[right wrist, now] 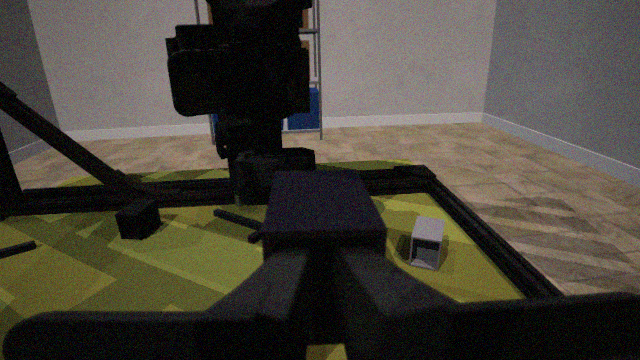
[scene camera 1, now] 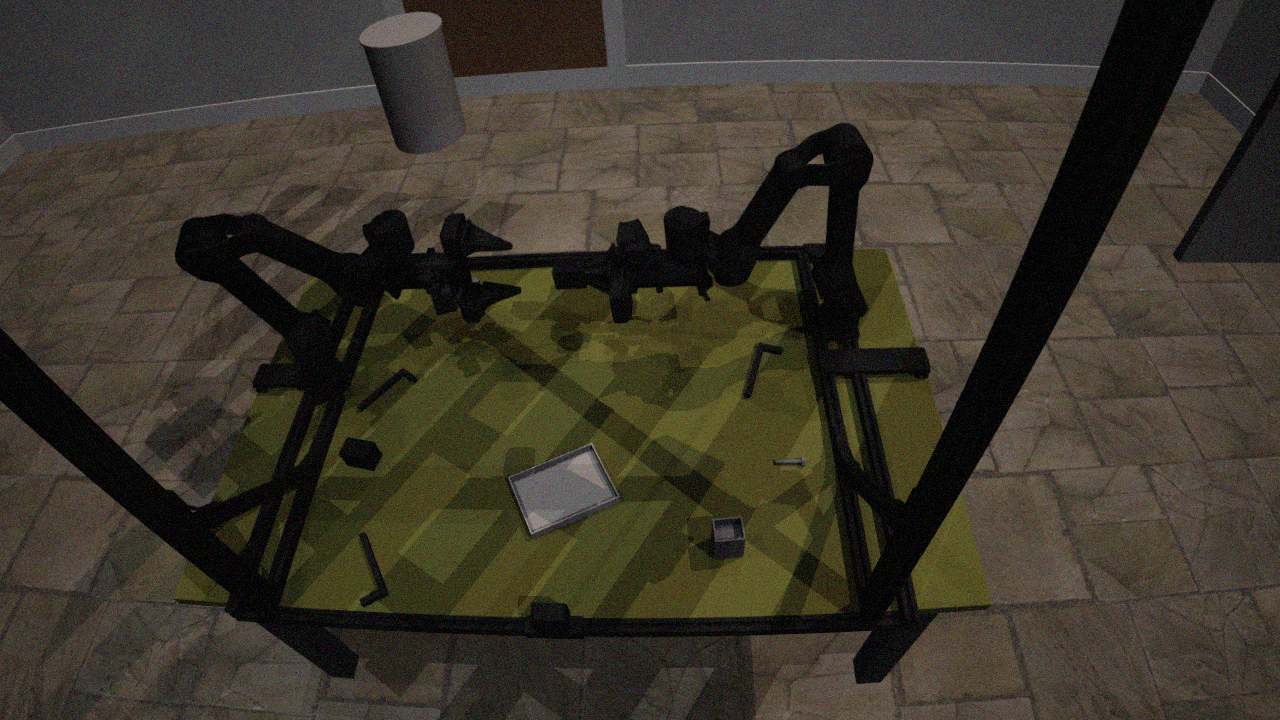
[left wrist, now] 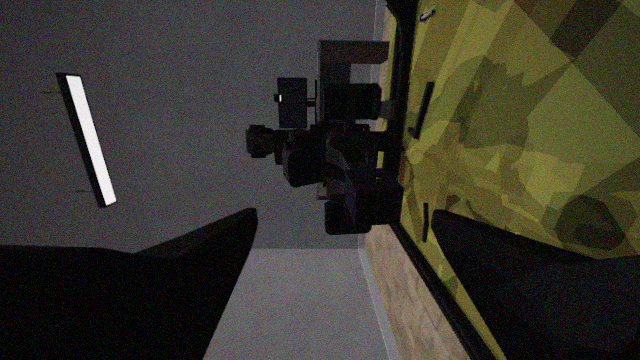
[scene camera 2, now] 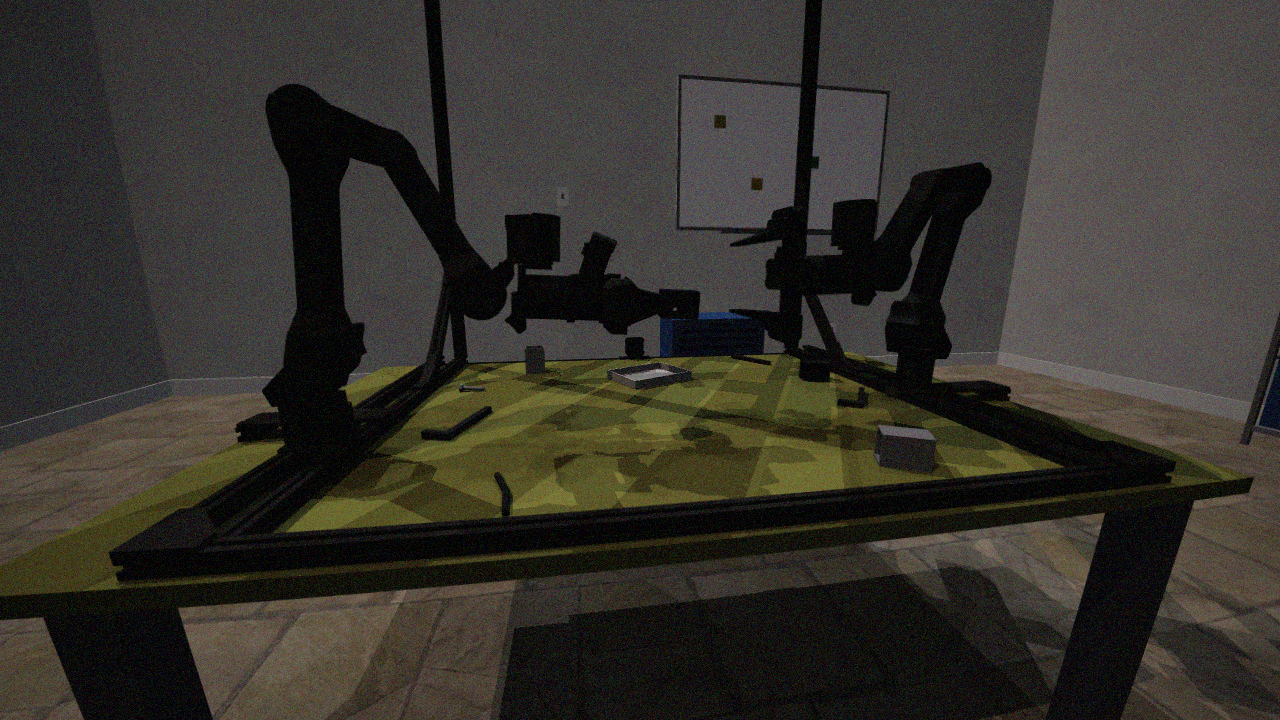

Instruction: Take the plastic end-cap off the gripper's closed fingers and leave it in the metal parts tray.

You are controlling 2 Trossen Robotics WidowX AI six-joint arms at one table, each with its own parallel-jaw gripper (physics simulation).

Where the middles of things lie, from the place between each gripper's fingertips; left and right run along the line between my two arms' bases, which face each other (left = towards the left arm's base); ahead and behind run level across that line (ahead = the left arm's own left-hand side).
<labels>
Right now the metal parts tray [scene camera 1: 565, 489] is 28 cm behind my left hand, 4 cm to the right of it and 21 cm below it. From my left hand the other things lie so: dark block [scene camera 1: 363, 454] (18 cm behind, 30 cm to the left, 19 cm below).
I see my right gripper 290 mm past the metal parts tray, 50 mm to the right of it and 170 mm above it. Also, from my right hand: dark block (190 mm behind, 380 mm to the left, 160 mm below).
</labels>
